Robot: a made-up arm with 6 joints.
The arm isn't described. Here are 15 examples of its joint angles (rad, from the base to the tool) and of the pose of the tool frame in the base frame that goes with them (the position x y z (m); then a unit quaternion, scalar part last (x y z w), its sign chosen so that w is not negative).
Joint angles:
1: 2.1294 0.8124 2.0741 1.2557 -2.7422 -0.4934
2: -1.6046 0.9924 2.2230 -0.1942 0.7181 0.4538
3: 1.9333 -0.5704 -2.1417 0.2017 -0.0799 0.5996
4: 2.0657 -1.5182 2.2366 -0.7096 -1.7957 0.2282
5: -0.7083 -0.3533 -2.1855 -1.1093 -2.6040 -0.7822
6: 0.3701 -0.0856 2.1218 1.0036 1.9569 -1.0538
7: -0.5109 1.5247 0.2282 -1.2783 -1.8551 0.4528
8: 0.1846 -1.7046 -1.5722 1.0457 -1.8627 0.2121
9: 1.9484 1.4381 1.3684 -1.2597 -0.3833 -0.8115
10: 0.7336 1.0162 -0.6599 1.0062 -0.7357 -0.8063
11: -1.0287 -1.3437 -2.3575 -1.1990 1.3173 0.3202
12: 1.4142 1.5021 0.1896 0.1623 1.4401 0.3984
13: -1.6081 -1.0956 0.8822 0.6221 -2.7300 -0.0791
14: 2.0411 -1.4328 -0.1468 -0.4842 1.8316 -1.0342
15: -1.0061 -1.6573 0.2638 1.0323 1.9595 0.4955
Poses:
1: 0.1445 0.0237 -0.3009 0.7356 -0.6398 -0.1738 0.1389
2: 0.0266 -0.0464 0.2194 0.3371 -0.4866 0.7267 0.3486
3: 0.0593 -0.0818 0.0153 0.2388 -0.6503 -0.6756 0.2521
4: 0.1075 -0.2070 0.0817 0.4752 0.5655 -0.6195 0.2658
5: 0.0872 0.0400 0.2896 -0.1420 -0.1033 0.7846 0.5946
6: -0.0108 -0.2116 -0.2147 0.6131 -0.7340 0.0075 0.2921
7: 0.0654 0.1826 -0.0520 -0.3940 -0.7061 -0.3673 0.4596
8: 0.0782 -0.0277 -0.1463 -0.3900 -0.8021 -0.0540 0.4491
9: 0.1439 0.1253 -0.1741 -0.7583 0.2806 0.5854 0.0604
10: 0.2856 -0.0592 -0.1342 0.5265 0.1289 0.2924 0.7878
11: 0.2607 -0.0094 0.1362 -0.4514 -0.1161 -0.4431 0.7658
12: 0.3414 0.1771 0.0484 0.3411 0.3714 0.4119 0.7590
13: -0.0412 -0.2823 -0.0153 0.6924 0.3592 -0.5138 0.3572
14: 0.3136 0.1202 -0.0209 -0.8727 -0.2939 -0.3301 0.2074
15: 0.0016 -0.2982 -0.1539 0.7678 -0.0822 -0.5621 0.2961
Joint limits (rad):
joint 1: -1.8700..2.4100
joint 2: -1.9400..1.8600
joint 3: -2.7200..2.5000
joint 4: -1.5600..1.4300
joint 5: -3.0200..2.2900
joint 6: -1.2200..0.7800
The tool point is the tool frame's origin. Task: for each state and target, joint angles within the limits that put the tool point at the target. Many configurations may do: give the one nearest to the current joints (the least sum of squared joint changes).
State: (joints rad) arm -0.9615 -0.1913 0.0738 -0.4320 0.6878 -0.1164
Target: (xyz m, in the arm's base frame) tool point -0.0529 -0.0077 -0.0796
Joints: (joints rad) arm -1.3717 -0.0478 0.4395 -0.3900 0.9132 -0.1387
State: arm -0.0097 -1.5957 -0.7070 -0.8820 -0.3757 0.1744
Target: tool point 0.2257 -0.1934 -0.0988
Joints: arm 0.1776 -1.0694 0.1539 -1.1624 -0.6332 -0.3576
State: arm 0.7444 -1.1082 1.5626 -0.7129 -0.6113 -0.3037
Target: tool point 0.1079 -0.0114 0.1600
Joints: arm 1.3451 -1.6790 1.7120 -0.6981 -0.2412 -0.0464
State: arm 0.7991 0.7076 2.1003 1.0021 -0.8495 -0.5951
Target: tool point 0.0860 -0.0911 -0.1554
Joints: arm 1.3331 1.1569 1.5288 1.2500 -0.8267 -0.4839
